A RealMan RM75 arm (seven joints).
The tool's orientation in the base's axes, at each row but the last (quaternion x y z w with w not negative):
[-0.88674, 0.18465, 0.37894, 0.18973]
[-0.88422, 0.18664, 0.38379, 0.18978]
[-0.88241, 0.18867, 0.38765, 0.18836]
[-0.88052, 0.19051, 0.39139, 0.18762]
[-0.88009, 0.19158, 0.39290, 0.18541]
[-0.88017, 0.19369, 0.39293, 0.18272]
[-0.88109, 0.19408, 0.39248, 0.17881]
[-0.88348, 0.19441, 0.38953, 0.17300]
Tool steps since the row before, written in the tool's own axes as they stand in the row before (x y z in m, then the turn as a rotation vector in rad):
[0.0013, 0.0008, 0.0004, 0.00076, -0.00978, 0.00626]
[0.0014, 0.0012, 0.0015, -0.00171, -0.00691, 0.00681]
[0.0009, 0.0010, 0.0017, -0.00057, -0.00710, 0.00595]
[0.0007, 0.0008, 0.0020, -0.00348, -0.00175, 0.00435]
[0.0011, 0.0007, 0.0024, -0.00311, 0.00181, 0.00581]
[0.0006, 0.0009, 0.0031, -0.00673, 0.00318, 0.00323]
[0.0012, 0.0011, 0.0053, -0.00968, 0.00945, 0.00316]
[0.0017, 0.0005, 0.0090, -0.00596, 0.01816, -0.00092]
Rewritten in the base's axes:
[0.0002, -0.0007, -0.0014, 0.00133, 0.01125, -0.00265]
[-0.0006, -0.0006, -0.0022, -0.00194, 0.00951, -0.00170]
[-0.0010, -0.0002, -0.0019, -0.00060, 0.00905, -0.00199]
[-0.0012, 0.0001, -0.0019, -0.00400, 0.00424, 0.00025]
[-0.0011, 0.0003, -0.0025, -0.00640, 0.00181, -0.00156]
[-0.0020, 0.0006, -0.0025, -0.00769, 0.00013, 0.00258]
[-0.0031, 0.0013, -0.0044, -0.01249, -0.00470, 0.00384]
[-0.0048, 0.0033, -0.0071, -0.01182, -0.01488, 0.00229]

